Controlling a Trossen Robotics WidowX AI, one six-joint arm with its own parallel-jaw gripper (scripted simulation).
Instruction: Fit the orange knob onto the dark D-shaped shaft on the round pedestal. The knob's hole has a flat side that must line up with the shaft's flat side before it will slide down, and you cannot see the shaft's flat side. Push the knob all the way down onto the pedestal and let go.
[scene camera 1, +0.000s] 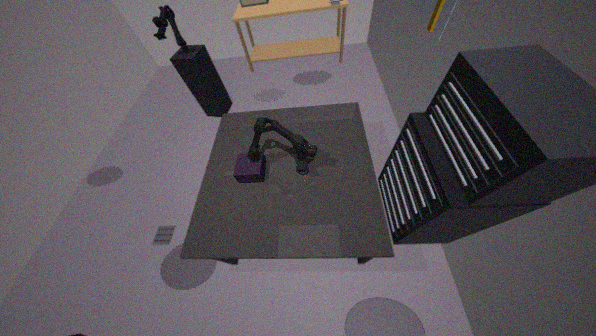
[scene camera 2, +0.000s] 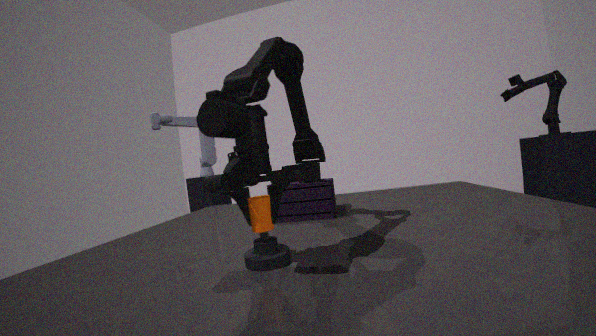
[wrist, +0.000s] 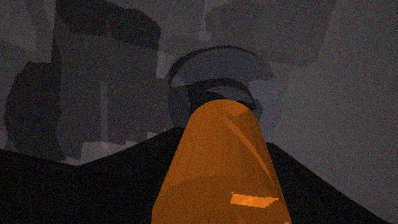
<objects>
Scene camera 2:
my gripper: 262, 224
orange knob: 259, 207, held by my gripper
D-shaped shaft: 266, 255
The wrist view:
my gripper: 222, 142
orange knob: 222, 162
D-shaped shaft: 224, 72
</objects>
